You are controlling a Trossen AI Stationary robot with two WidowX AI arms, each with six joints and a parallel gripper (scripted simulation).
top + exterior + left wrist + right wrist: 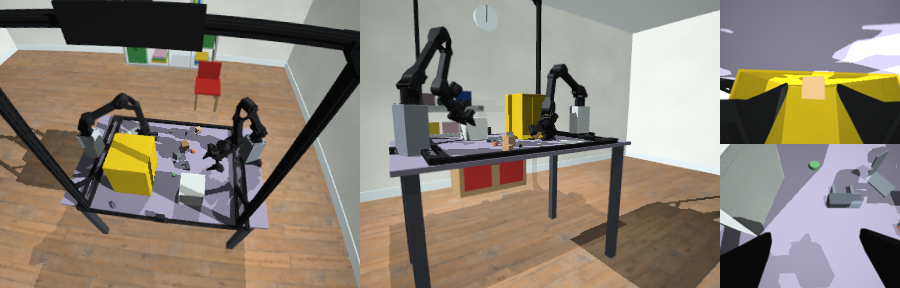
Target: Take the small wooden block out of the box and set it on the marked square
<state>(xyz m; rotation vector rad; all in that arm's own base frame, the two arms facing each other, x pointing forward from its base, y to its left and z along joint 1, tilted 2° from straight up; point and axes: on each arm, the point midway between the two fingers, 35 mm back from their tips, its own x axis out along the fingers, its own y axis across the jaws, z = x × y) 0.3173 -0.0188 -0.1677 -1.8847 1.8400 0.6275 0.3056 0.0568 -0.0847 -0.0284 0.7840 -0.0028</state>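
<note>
Now: the marked square 230 mm ahead of my left hand, 70 mm to the left of it and 40 mm below it. From my left hand the other things lie so: grey part (310 mm to the right, 30 mm below, 30 mm behind).
</note>
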